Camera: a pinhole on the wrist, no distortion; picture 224 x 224 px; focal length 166.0 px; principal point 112.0 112.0 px. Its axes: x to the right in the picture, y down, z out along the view. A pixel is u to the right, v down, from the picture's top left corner.
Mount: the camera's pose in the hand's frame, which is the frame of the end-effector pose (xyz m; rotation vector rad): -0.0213 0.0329 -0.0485 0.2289 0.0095 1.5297
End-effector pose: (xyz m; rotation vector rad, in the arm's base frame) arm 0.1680 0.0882 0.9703 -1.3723 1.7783 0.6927
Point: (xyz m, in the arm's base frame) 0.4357 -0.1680 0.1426
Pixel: outside the picture
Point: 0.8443 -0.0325 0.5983
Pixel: outside the picture
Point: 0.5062 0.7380 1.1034
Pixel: outside the picture
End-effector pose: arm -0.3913 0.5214 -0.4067 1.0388 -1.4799 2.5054
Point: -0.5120 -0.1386 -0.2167
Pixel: 202 24
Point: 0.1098 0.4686 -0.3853
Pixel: outside the picture
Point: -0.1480 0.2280 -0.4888
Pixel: 183 205
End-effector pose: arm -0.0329 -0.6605 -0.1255 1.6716 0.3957 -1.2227
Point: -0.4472 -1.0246 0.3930
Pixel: outside the picture
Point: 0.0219 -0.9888 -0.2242
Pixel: 196 21
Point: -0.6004 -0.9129 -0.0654
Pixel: 46 197
